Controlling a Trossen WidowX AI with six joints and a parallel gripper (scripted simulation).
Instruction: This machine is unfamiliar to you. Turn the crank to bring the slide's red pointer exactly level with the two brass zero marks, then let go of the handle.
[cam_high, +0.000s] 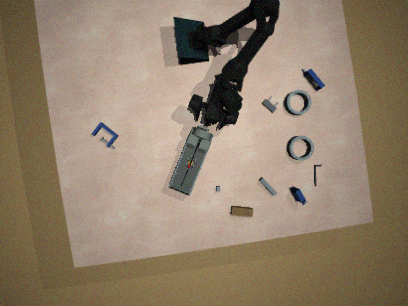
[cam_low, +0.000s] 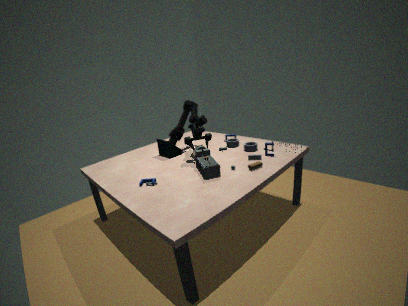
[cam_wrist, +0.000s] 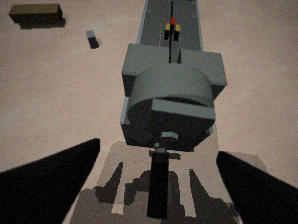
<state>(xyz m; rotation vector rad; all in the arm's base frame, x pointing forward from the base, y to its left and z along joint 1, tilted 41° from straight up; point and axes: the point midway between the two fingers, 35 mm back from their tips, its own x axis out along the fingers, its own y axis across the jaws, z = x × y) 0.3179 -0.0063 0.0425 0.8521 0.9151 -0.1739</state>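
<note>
Right now my gripper tip is 3 cm above the dark handle, 2 cm past it and 1 cm to the right of it. From my gripper tip the other things lie so: small grey cube (26 cm ahead, 8 cm below, 1 cm to the left); red pointer (15 cm ahead, 9 cm to the right, 1 cm below); grey bar (28 cm ahead, 22 cm to the left, 8 cm below).
</note>
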